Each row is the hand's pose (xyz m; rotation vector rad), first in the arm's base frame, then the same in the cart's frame.
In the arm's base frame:
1: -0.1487 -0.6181 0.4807 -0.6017 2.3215 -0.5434
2: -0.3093 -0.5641 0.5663 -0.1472 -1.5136 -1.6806
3: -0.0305 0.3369 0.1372 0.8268 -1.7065 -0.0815
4: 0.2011 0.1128 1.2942 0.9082 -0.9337 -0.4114
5: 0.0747 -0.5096 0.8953 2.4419 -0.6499 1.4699
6: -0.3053 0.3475 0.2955 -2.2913 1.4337 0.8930
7: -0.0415 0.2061 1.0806 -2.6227 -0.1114 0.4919
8: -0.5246 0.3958 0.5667 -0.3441 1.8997 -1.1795
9: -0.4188 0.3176 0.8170 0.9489 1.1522 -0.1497
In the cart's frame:
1: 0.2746 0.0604 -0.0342 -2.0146 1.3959 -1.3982
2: 0.1001 0.0569 0.0405 -0.1759 -1.8982 -0.0398
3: -0.1394 -0.0368 -0.9633 0.5265 -0.8974 1.2723
4: -0.2109 1.0291 -0.4143 0.1186 -0.4575 0.7464
5: 0.2269 0.5411 -0.0499 1.7639 1.1033 1.2703
6: -0.3897 -0.0440 -0.7684 2.0945 -0.5970 -0.1694
7: -0.3704 0.7359 -0.4565 2.0669 0.7303 -0.7568
8: -0.6619 0.0780 -0.5814 -1.6510 0.7415 -1.4991
9: -0.6195 0.3333 -0.4675 -0.5846 1.2200 -0.1585

